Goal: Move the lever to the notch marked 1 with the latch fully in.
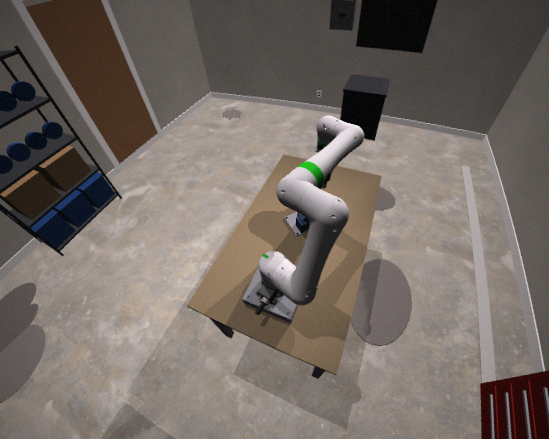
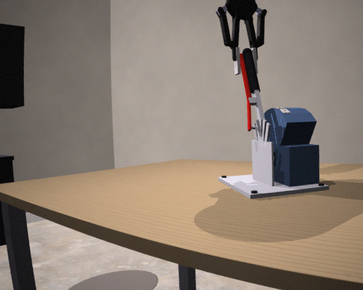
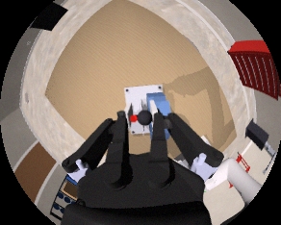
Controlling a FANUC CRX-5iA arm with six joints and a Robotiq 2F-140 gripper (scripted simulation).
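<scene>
Right now my hand is 10 cm above the red bar, 4 cm to the right of it and 4 cm past it.
</scene>
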